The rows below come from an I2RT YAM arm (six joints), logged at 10 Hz.
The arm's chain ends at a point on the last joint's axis. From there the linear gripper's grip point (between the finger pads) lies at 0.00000 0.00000 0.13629 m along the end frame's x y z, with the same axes.
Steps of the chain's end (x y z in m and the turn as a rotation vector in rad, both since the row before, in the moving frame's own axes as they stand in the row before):
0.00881, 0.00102, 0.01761, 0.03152, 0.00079, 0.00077
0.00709, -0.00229, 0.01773, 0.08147, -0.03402, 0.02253
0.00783, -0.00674, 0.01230, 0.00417, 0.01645, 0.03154
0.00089, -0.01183, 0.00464, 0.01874, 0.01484, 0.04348
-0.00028, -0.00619, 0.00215, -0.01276, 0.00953, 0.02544
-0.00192, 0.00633, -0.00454, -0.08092, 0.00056, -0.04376
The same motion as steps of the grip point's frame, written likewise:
0.00892, -0.00328, 0.01754, 0.03152, 0.00079, 0.00077
0.00258, -0.01343, 0.01720, 0.08147, -0.03402, 0.02253
0.01008, -0.00727, 0.01228, 0.00417, 0.01645, 0.03154
0.00297, -0.01434, 0.00460, 0.01874, 0.01484, 0.04348
0.00100, -0.00443, 0.00213, -0.01276, 0.00953, 0.02544
-0.00160, 0.01734, -0.00499, -0.08092, 0.00056, -0.04376

